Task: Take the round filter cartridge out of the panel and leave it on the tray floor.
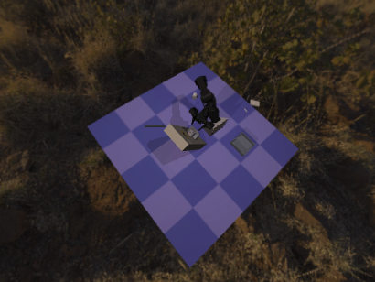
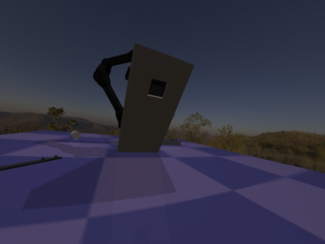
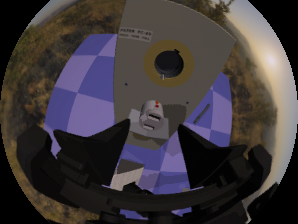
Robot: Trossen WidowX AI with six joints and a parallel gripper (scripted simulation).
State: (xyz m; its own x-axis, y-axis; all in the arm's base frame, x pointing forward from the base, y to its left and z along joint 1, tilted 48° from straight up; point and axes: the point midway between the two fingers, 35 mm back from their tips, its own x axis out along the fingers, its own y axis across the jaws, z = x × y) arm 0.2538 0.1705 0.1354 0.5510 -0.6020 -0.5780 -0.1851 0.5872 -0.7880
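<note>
Now: gripper tip 60 mm above the filter cartridge and 20 mm short of it. The rest, counted from my gripper tip: tan service panel 80 mm below, 60 mm ahead; pale block 770 mm behind, 260 mm below, 40 mm to the left; grey tray 350 mm behind, 270 mm to the left, 260 mm below.
</note>
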